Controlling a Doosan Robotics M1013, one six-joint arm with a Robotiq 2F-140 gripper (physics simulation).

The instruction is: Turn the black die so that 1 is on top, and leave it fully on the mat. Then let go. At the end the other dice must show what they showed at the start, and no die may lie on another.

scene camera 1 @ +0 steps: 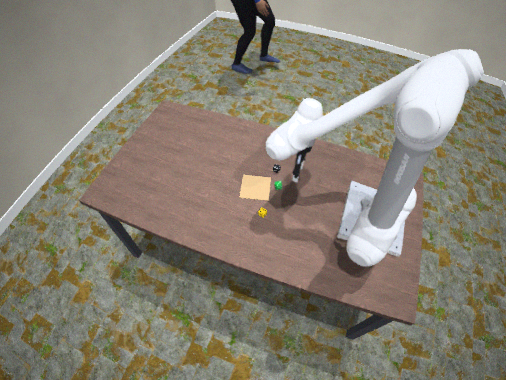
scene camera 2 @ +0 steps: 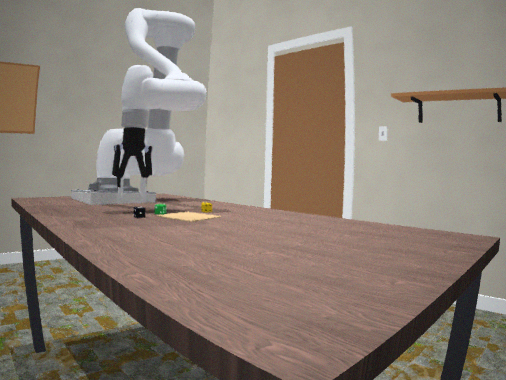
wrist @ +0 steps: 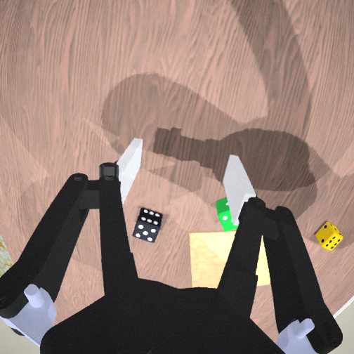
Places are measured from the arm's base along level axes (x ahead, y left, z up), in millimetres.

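Where they show: gripper, fingertip midpoint: (scene camera 1: pixel 297 174) (scene camera 2: pixel 132 197); arm's base, origin of the base link: (scene camera 2: pixel 112 191).
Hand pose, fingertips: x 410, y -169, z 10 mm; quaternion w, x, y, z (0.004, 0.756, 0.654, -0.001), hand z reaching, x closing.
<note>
Each offset is from my fingertips to the centre of the thing.
The black die {dx +107, dy -45, dz -34 mm} (scene camera 1: pixel 276 168) (scene camera 2: pixel 139 212) (wrist: pixel 148 225) lies on the table, off the mat {dx +190, dy +86, dz -48 mm} (scene camera 1: pixel 255 188) (scene camera 2: pixel 190 216) (wrist: pixel 212 257). In the wrist view its lighter face with five pips looks like the top, and a six shows on the side towards the arm's base. In scene camera 2 the side facing the camera seems to carry one pip. My gripper (scene camera 1: pixel 295 179) (scene camera 2: pixel 132 198) (wrist: pixel 183 160) is partly open and empty, above the table on the base side of the dice. The black die is not between its fingertips.
A green die {dx +81, dy +59, dz -34 mm} (scene camera 1: pixel 278 185) (scene camera 2: pixel 160 209) (wrist: pixel 224 211) lies by the mat's base-side edge, partly hidden by a finger in the wrist view. A yellow die {dx +128, dy +228, dz -34 mm} (scene camera 1: pixel 262 212) (scene camera 2: pixel 207 207) (wrist: pixel 329 236) lies farther off, on the mat's other side from the black die.
</note>
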